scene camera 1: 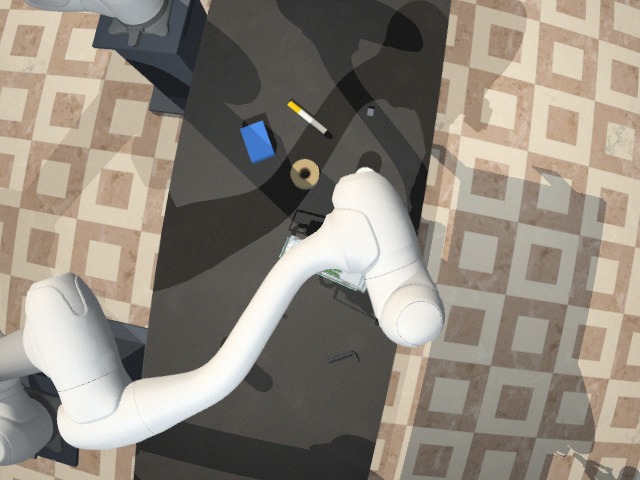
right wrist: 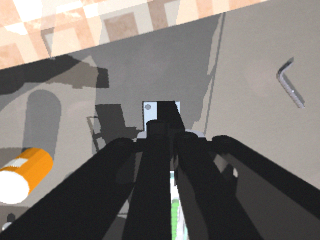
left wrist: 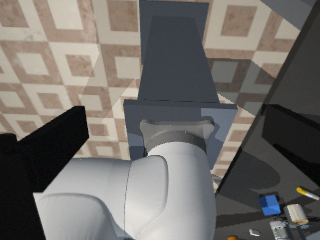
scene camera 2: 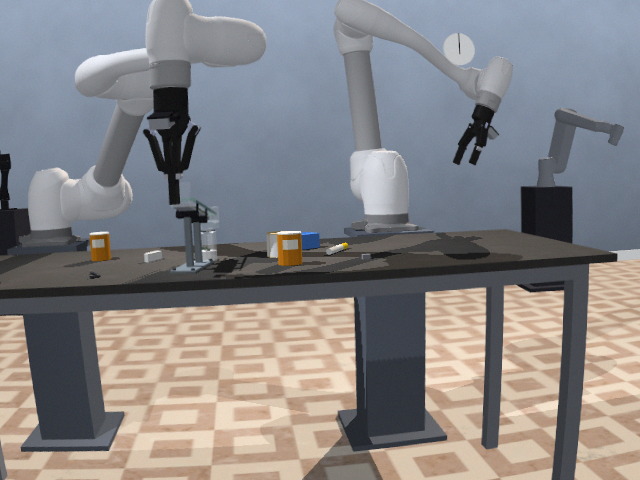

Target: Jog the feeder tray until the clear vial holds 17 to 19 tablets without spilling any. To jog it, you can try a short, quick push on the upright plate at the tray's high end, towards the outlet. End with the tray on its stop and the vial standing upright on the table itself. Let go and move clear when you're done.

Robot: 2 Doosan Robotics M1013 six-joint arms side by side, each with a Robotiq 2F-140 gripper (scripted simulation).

Labels:
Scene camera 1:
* blue box: 255, 136
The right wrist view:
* my right gripper: 165, 115
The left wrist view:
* my left gripper: 175, 121
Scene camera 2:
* my left gripper: 463, 163
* my right gripper: 174, 204

